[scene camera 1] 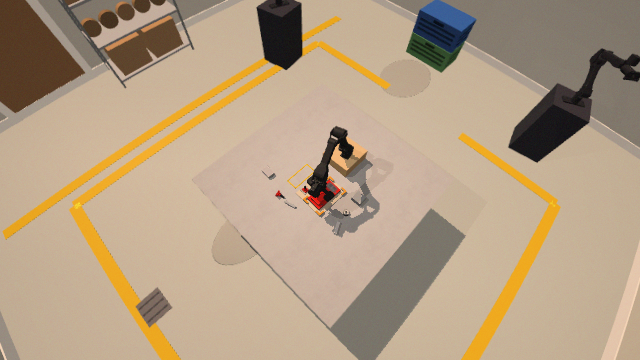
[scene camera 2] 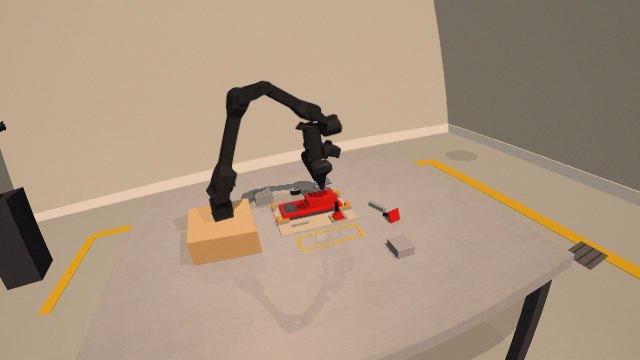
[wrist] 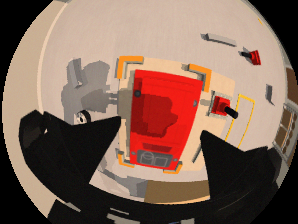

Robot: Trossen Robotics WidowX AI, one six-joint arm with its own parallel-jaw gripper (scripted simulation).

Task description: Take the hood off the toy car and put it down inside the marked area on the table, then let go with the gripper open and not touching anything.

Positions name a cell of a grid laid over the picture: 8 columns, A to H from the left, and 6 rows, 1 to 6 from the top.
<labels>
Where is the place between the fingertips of the gripper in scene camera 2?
D4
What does the gripper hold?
Nothing.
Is the gripper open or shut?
Open.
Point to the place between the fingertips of the gripper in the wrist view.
E4
</labels>
